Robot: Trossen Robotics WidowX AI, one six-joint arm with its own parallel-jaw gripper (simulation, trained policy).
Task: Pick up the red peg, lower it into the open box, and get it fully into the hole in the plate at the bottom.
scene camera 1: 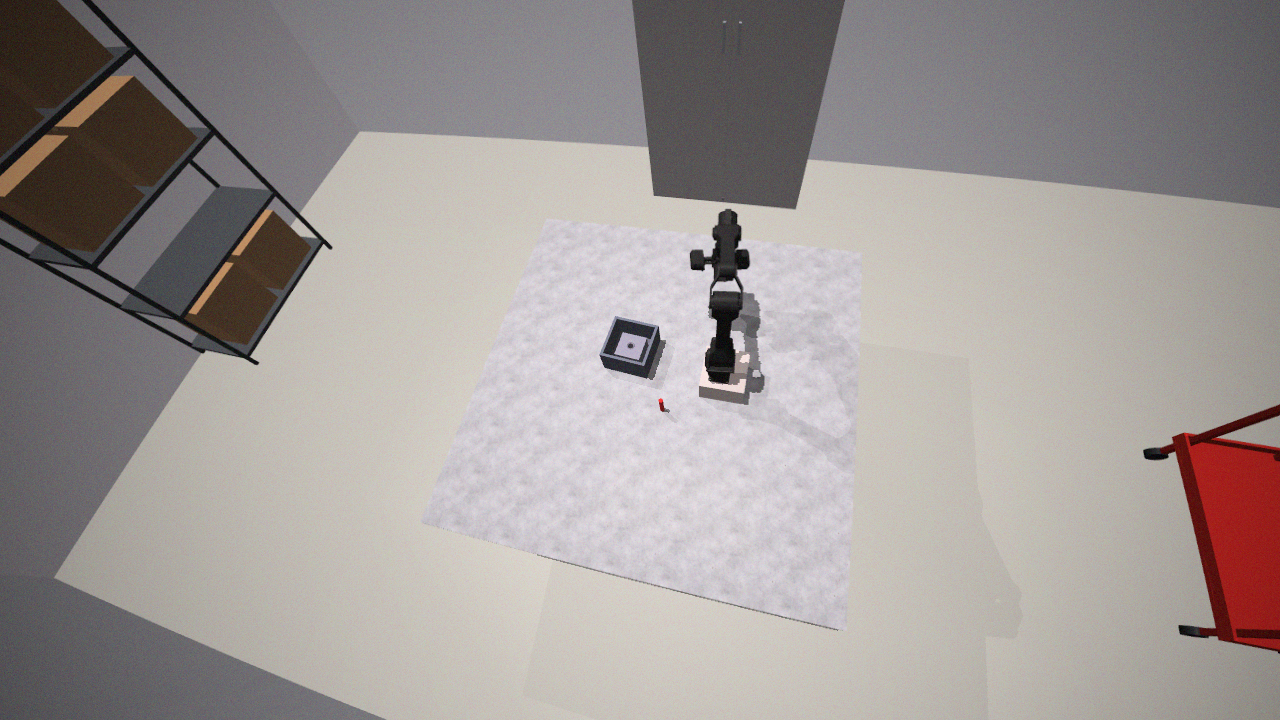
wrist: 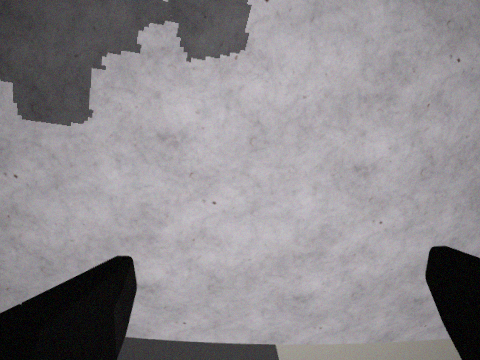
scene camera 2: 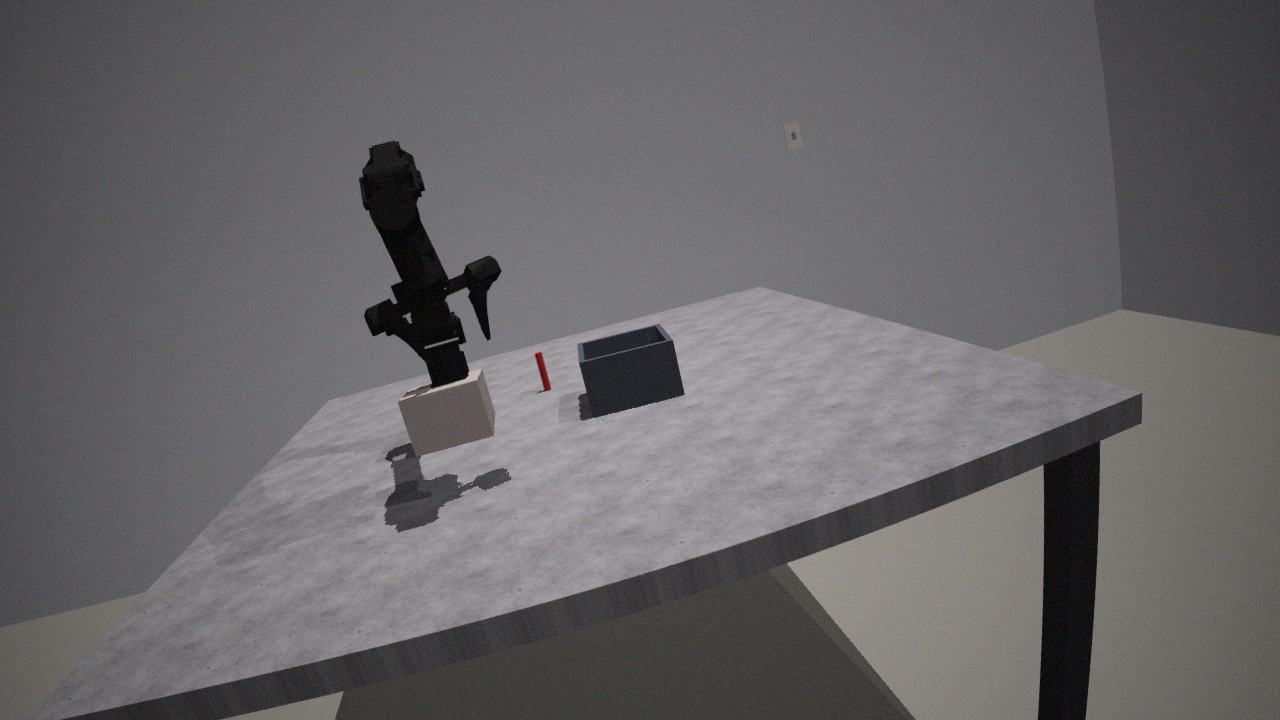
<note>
I see my gripper (scene camera 2: 460,353).
My gripper also shows in scene camera 1 (scene camera 1: 714,269) and in the wrist view (wrist: 283,269).
</note>
